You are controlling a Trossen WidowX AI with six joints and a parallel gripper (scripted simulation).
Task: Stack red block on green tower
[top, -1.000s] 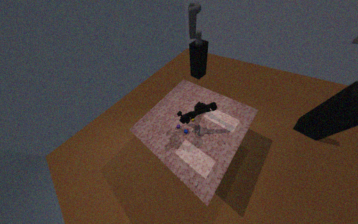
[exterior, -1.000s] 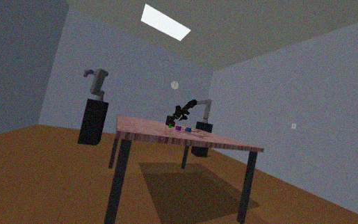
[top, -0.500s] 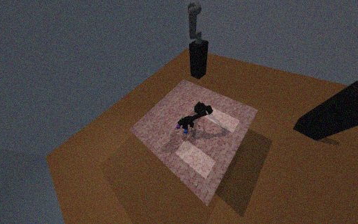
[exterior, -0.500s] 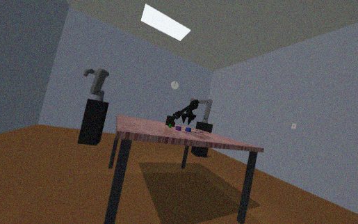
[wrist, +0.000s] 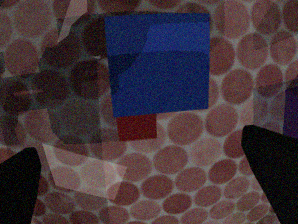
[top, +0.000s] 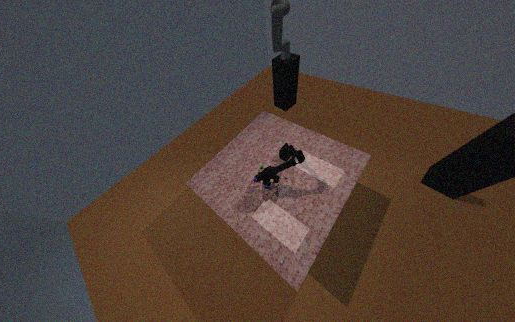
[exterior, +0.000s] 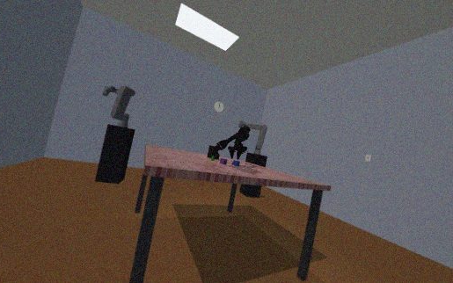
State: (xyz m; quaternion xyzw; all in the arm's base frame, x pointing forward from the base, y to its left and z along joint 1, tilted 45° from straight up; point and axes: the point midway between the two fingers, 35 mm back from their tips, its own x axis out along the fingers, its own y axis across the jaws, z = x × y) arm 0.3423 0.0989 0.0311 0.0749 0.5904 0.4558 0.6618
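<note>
My gripper tip is 40 mm above the red block. Also, from my gripper tip: purple block 120 mm to the right, 50 mm ahead, 30 mm below; green block 170 mm to the right, 70 mm behind, 20 mm below; blue block 30 mm below, 30 mm ahead, 10 mm to the left.
</note>
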